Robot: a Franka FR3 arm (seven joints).
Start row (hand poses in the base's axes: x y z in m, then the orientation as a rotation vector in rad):
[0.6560, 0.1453, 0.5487, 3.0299, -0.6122, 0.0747]
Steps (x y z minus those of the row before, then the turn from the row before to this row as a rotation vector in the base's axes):
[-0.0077, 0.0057, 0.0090, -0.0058, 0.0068, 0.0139]
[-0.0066, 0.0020, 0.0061, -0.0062, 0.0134, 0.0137]
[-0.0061, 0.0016, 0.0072, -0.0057, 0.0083, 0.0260]
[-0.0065, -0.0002, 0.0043, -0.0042, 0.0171, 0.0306]
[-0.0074, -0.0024, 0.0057, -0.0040, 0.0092, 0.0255]
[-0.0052, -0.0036, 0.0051, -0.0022, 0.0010, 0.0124]
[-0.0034, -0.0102, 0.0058, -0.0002, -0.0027, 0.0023]
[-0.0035, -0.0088, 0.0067, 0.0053, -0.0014, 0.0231]
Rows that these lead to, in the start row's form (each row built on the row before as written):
[0.6483, 0.1510, 0.5577, 3.0278, -0.5894, 0.0666]
[0.6417, 0.1530, 0.5638, 3.0240, -0.5664, 0.0486]
[0.6356, 0.1546, 0.5710, 3.0247, -0.5254, 0.0389]
[0.6291, 0.1544, 0.5753, 3.0262, -0.4770, 0.0158]
[0.6217, 0.1520, 0.5810, 3.0270, -0.4371, 0.0043]
[0.6165, 0.1484, 0.5861, 3.0274, -0.4180, 0.0041]
[0.6131, 0.1382, 0.5919, 3.0280, -0.4147, 0.0084]
[0.6096, 0.1294, 0.5986, 3.0380, -0.3805, 0.0109]

